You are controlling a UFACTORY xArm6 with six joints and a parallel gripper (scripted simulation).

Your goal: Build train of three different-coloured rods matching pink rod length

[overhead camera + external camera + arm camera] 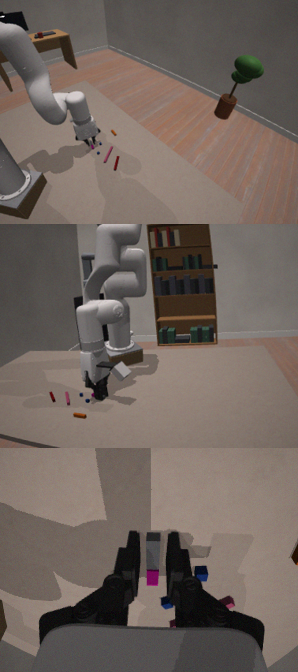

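Now: the grey rod 2 cm below my hand. The rest, counted from my hand: orange rod 13 cm ahead, 1 cm to the left, 2 cm below; pink rod 5 cm ahead, 11 cm to the right, 2 cm below; magenta rod 3 cm to the right, 2 cm below.
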